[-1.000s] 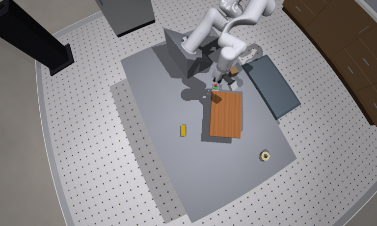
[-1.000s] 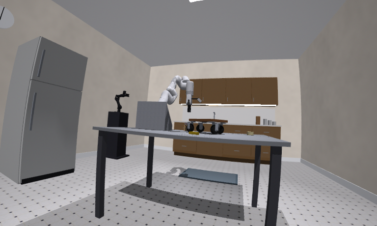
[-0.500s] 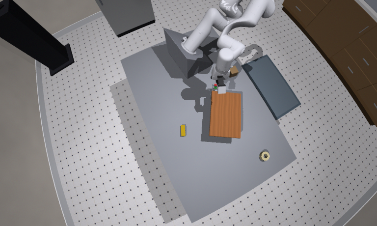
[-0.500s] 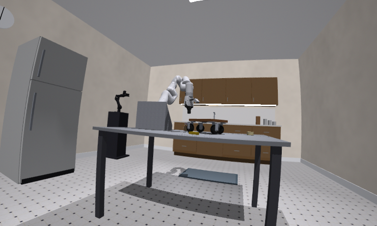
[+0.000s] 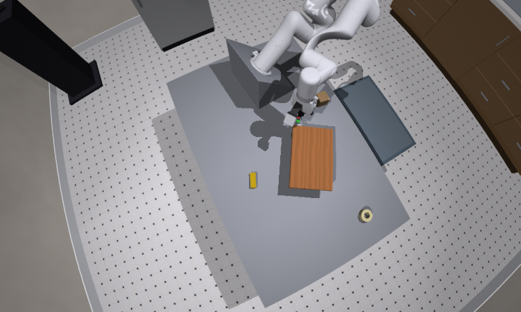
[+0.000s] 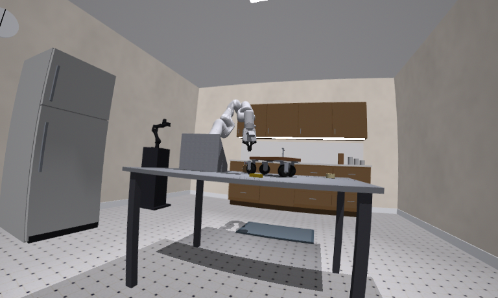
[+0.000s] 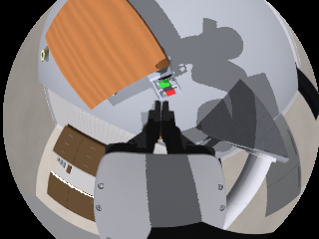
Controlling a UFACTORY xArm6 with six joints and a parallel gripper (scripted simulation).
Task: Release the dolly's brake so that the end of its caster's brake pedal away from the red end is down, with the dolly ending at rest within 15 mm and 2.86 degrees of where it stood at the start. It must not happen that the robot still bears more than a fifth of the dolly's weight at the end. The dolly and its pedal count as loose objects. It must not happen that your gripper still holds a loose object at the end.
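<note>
Now: the brake pedal 10 mm behind my hand, 10 mm to the left of it and 100 mm below it. Round my hand: yellow block 130 mm ahead, 340 mm to the right, 180 mm below; brown block 60 mm behind, 220 mm to the left, 160 mm below.
</note>
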